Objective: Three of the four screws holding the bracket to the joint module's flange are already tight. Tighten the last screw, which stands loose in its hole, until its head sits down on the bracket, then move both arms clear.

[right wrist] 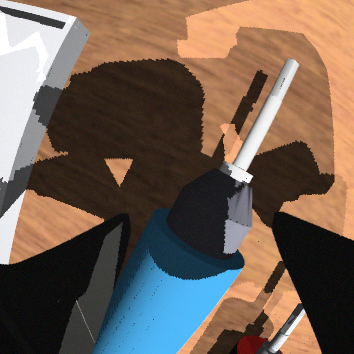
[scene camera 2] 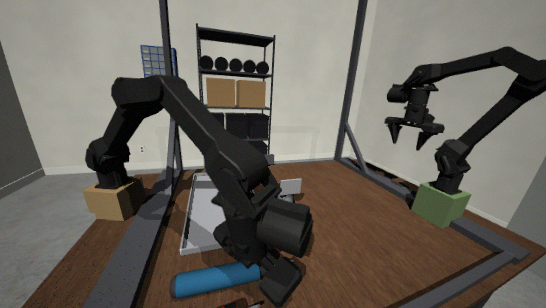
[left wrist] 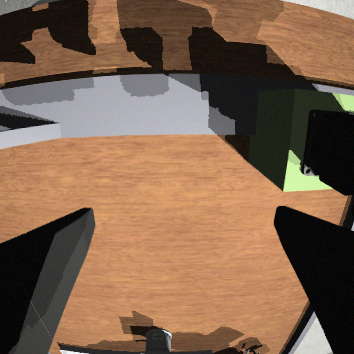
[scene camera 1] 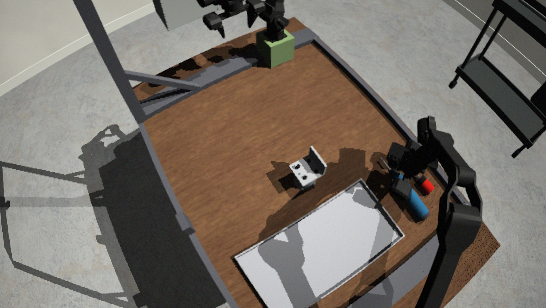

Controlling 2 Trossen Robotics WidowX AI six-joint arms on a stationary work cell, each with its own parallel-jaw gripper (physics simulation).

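Observation:
The pale L-shaped bracket sits on the dark joint module mid-table. Dark spots show on the bracket; which screw is loose cannot be told. The module also shows at the bottom edge of the left wrist view. A blue power driver lies on the table, its light bit pointing away from the body. My right gripper is open and low over the driver's front end, with a finger on either side in its wrist view, gripping nothing. My left gripper is open and empty, high near its green base.
A red-and-black screwdriver lies beside the blue driver. A shallow white tray lies between the driver and the bracket's side of the table. Grey frame beams edge the table, with uprights rising from it.

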